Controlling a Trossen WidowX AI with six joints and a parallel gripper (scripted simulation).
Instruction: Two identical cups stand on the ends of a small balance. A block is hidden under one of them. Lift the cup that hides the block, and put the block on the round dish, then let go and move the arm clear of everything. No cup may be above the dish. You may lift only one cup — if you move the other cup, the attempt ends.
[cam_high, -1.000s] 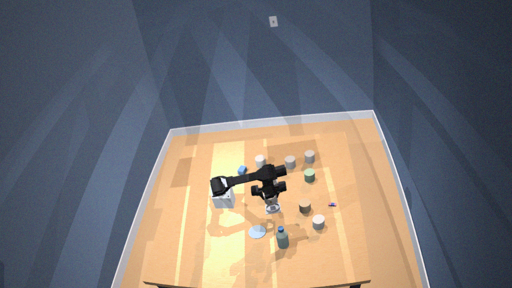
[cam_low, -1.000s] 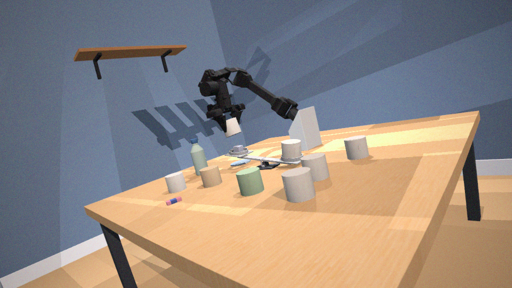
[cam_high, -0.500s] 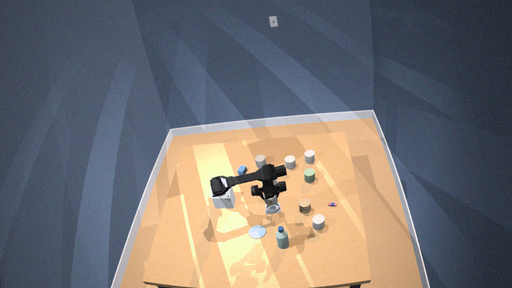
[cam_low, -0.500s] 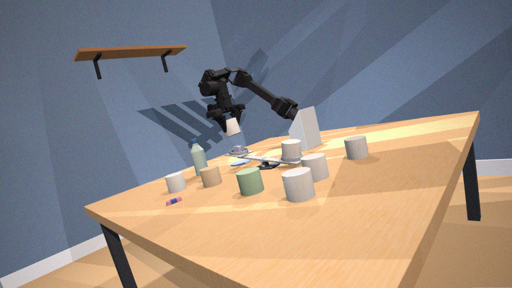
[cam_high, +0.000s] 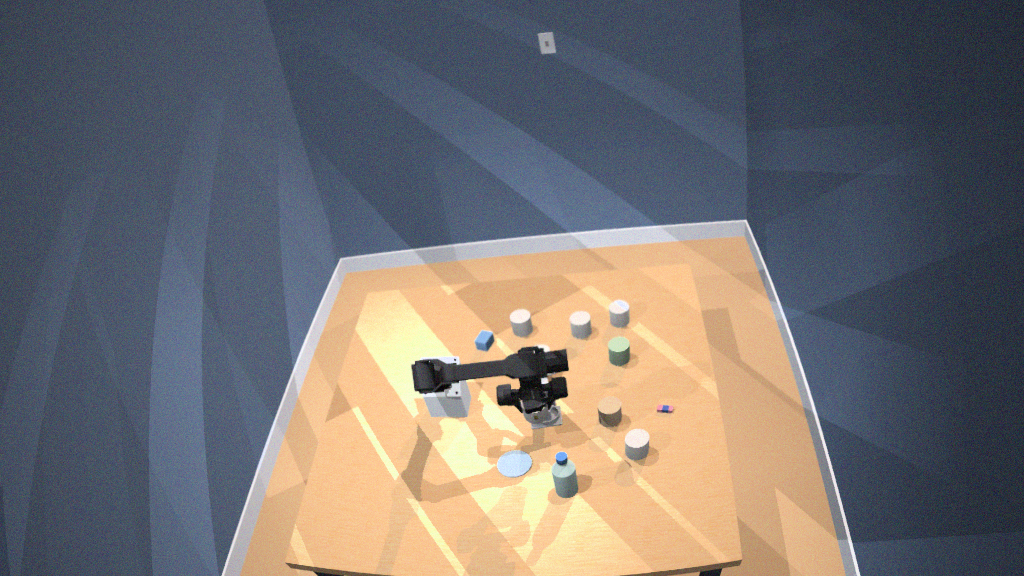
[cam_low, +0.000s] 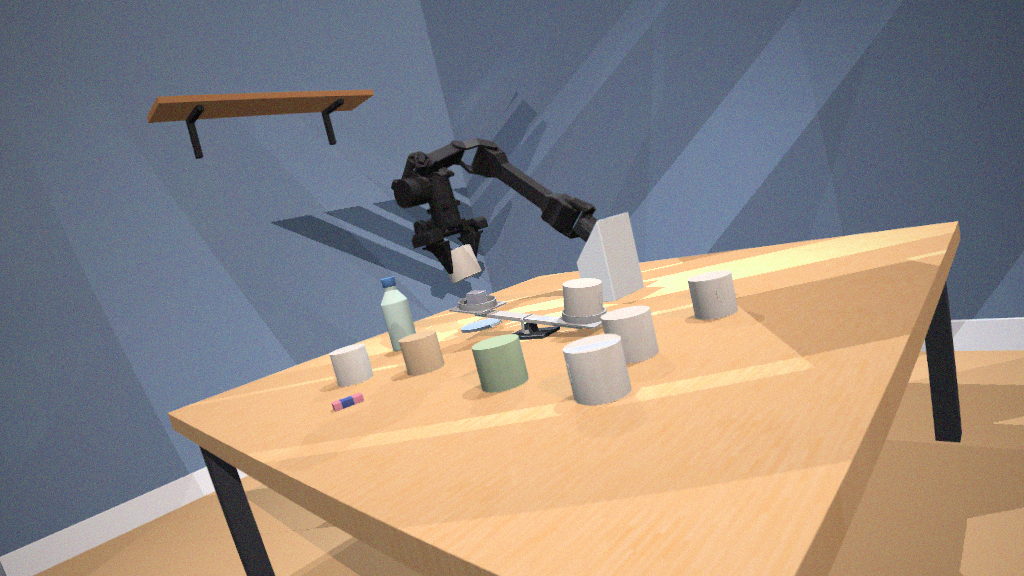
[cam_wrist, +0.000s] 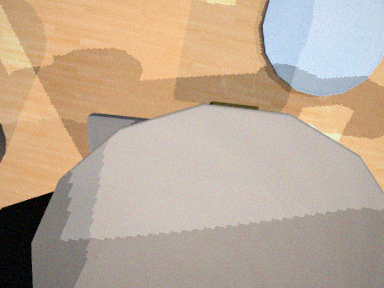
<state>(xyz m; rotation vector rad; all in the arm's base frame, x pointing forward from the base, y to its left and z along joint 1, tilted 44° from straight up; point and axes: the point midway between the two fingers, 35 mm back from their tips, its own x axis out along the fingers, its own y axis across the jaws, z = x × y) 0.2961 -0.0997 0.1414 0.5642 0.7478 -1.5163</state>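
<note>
My gripper tip is now 2 cm short of the grey block, 4 cm to the right of it and 6 cm above it. Also, from my gripper tip: bottle (7 cm ahead, 19 cm to the right, 4 cm below); round pale-blue dish (8 cm behind, 8 cm to the right, 15 cm below); small balance (1 cm ahead, 17 cm to the left, 11 cm below).
</note>
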